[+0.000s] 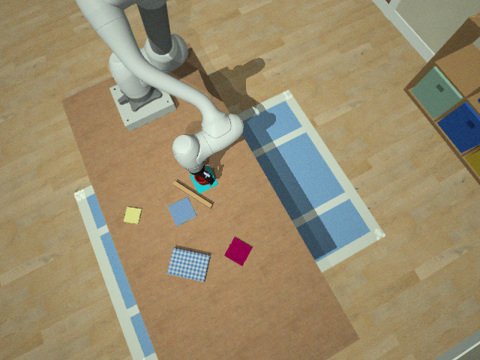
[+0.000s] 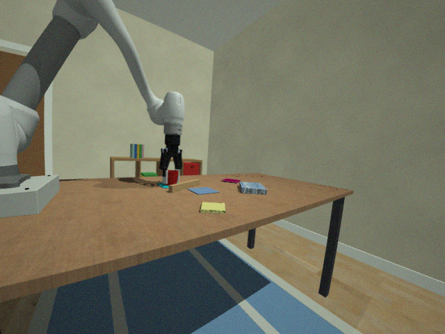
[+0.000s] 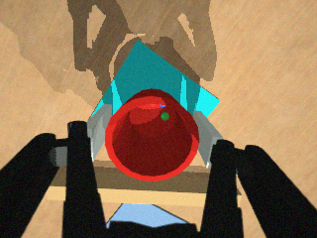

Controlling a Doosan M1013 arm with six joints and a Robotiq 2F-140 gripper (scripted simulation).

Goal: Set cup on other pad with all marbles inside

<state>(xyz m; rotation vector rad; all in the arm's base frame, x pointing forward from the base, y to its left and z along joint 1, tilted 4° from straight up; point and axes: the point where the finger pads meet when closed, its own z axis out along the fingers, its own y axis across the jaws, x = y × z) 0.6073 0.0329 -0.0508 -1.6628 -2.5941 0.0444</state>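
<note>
Now: hand 2 cm above the red cup. From my hand the other things lie so: green marble 3 cm below, 1 cm to the left, 1 cm ahead; then blue marble 3 cm below, 2 cm to the left; then red marble 3 cm below, 2 cm to the left, 1 cm behind.
</note>
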